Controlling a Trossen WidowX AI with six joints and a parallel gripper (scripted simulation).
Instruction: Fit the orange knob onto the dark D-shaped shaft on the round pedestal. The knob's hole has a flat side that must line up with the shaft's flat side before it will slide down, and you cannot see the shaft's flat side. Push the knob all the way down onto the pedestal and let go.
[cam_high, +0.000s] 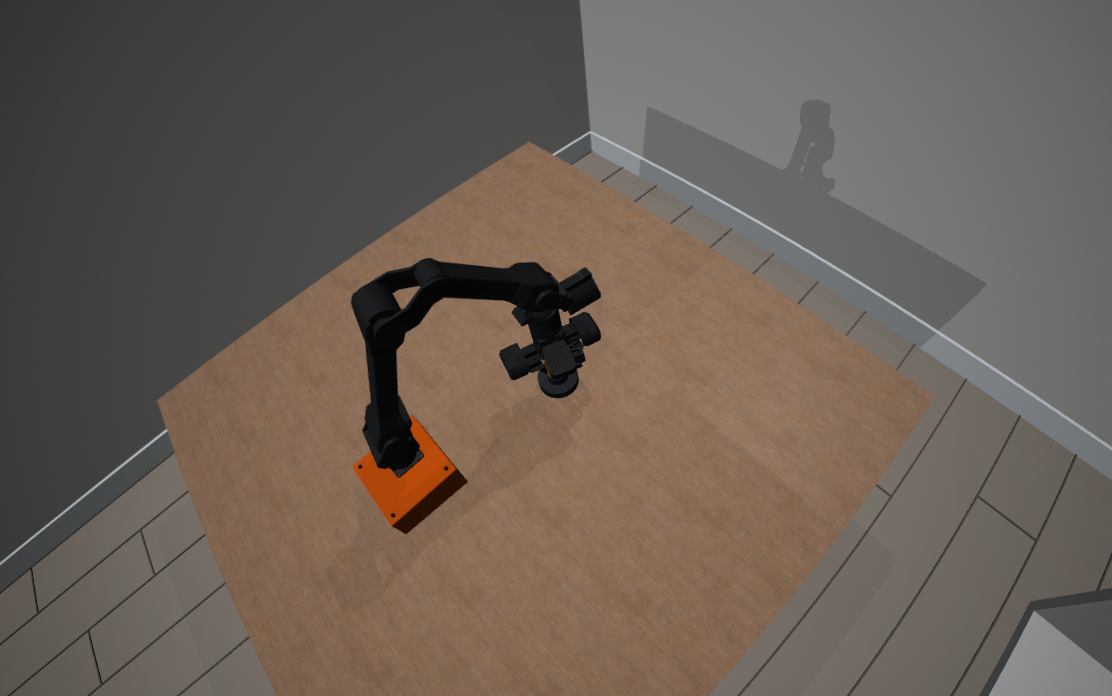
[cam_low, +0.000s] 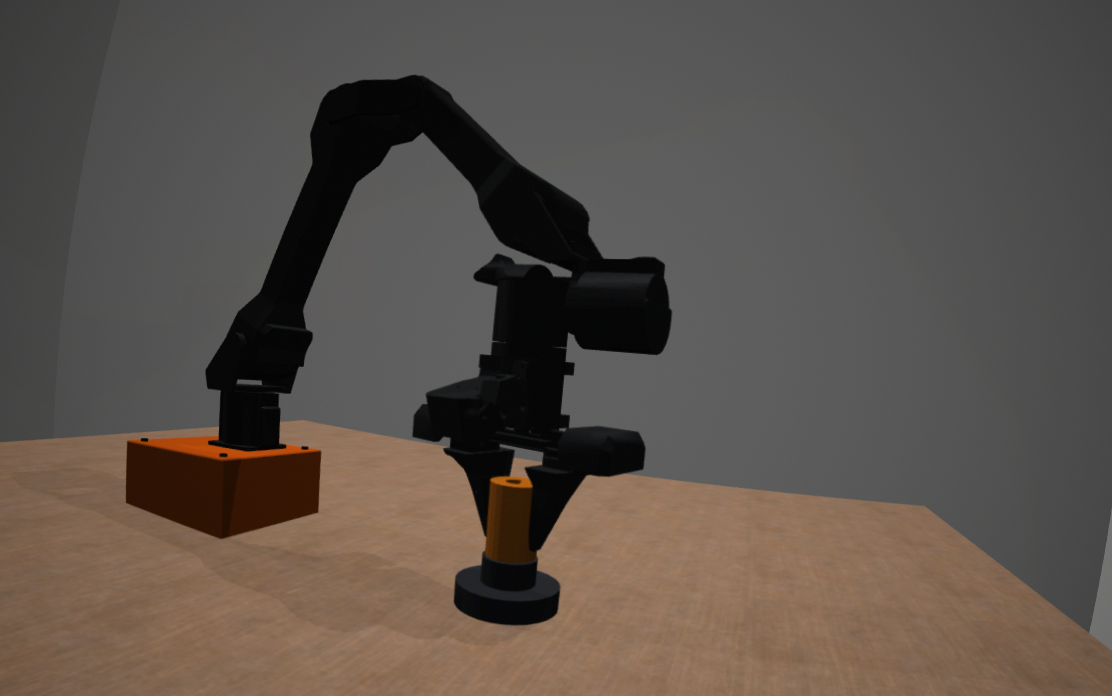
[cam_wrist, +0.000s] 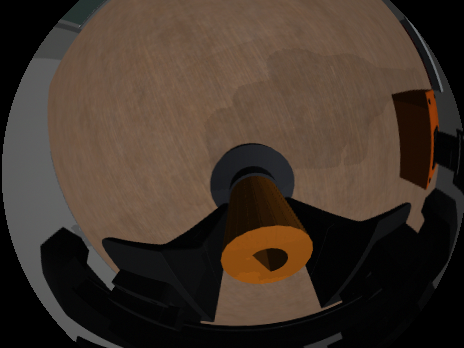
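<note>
Right now my gripper tip is 2 cm below the orange knob. From my gripper tip the other things lie so: pedestal: 2 cm below.
</note>
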